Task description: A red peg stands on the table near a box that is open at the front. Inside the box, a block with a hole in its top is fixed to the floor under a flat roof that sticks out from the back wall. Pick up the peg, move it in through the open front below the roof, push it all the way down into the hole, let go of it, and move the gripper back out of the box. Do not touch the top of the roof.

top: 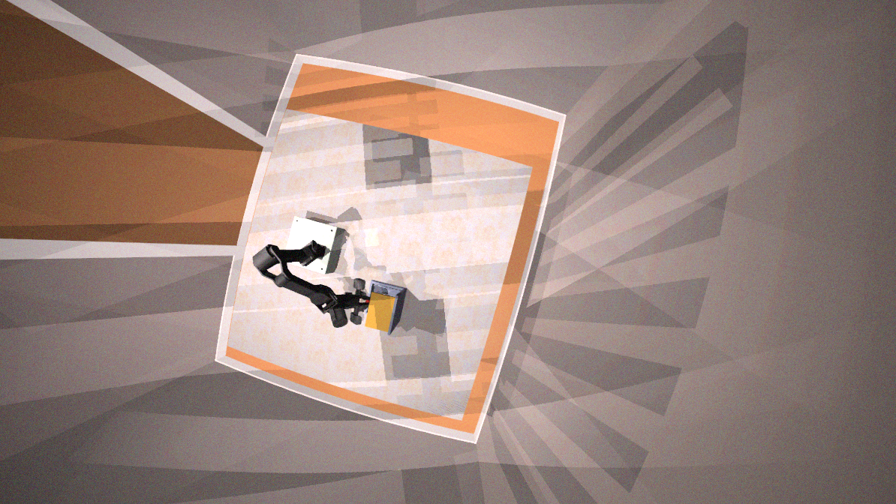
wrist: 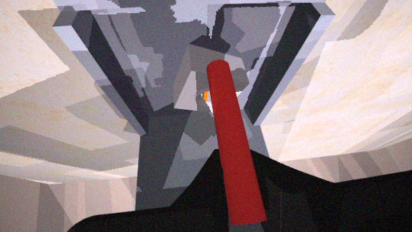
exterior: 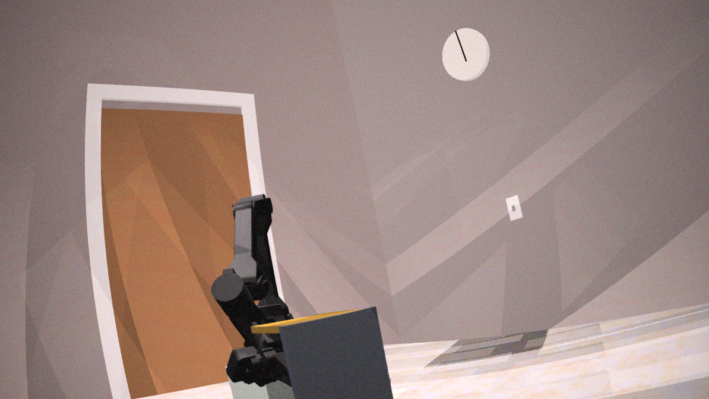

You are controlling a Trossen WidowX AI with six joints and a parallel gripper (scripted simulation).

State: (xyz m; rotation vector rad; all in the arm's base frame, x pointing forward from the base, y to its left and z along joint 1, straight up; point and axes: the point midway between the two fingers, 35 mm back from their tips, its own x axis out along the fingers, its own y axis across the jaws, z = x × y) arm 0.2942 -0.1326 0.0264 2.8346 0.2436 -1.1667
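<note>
The orange roof is 120 mm above my gripper tip, 50 mm ahead of it and 10 mm to the right of it. The rest, counted from my gripper tip: red peg: 30 mm behind, 10 mm below.
</note>
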